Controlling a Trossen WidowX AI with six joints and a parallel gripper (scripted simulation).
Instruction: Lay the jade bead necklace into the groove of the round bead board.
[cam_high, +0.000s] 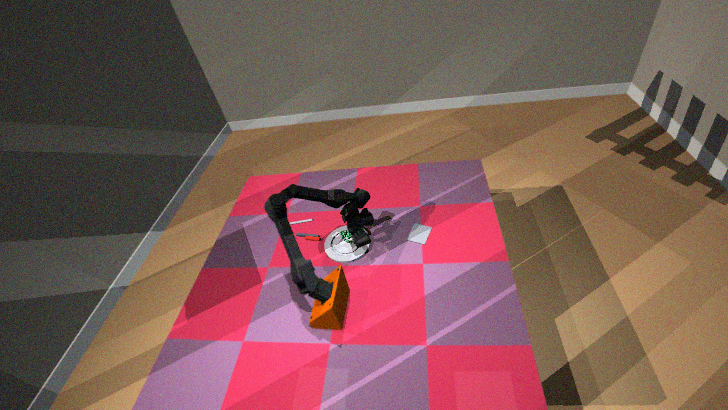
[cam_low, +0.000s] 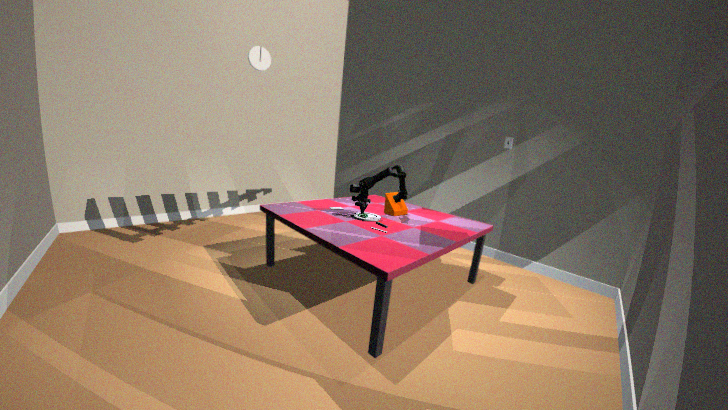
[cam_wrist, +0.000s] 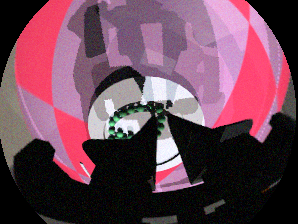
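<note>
The round white bead board lies 50 mm to the left of my gripper tip and 10 mm below it. Round my gripper tip: red-handled tool: 230 mm to the left, 50 mm ahead, 10 mm below; then flat grey pad: 260 mm to the right, 40 mm ahead, 10 mm below; then thin white rod: 300 mm to the left, 150 mm ahead, 10 mm below.
</note>
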